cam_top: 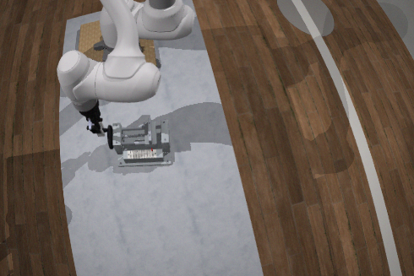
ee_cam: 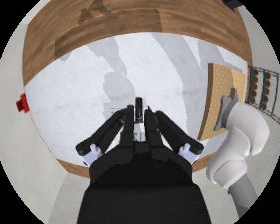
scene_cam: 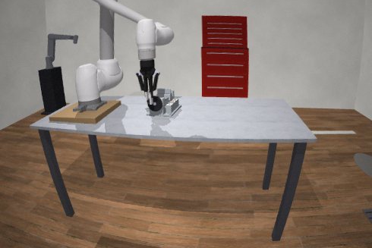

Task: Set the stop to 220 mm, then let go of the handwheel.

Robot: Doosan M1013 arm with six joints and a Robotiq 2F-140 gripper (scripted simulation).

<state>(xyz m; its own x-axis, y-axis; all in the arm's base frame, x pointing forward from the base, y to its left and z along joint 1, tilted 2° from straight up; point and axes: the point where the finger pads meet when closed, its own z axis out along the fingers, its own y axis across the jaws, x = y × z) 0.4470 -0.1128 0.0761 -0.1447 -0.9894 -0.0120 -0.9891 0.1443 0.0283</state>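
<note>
My gripper is now 10 mm short of the black handwheel, 20 mm to the right of it and 20 mm above it. Also, from my hand: grey stop fixture (50 mm ahead, 180 mm to the left, 30 mm below).
</note>
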